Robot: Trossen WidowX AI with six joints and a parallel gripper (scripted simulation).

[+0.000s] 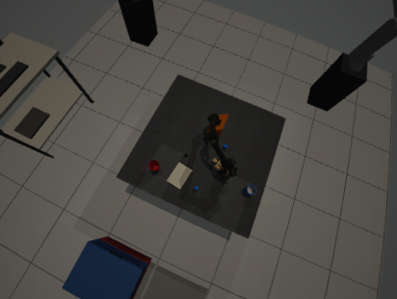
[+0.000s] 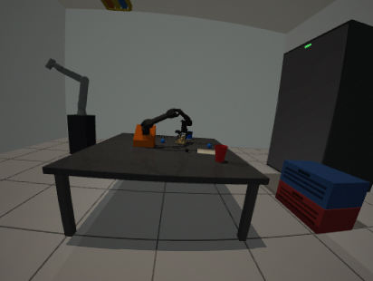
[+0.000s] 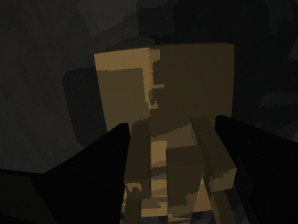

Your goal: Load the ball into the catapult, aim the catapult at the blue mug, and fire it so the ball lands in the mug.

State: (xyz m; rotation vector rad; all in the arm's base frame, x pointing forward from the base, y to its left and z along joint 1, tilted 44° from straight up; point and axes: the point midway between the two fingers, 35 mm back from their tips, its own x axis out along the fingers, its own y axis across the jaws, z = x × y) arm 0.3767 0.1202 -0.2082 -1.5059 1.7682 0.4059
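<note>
My gripper tip is 10 mm short of the black ball, 390 mm to the left of it and 20 mm above it. Also, from my gripper tip: flat pad: 210 mm ahead, 370 mm to the right, 30 mm below; then wooden catapult: 40 mm behind, 60 mm to the right, 20 mm above; then blue mug: 100 mm ahead, 270 mm to the left.
</note>
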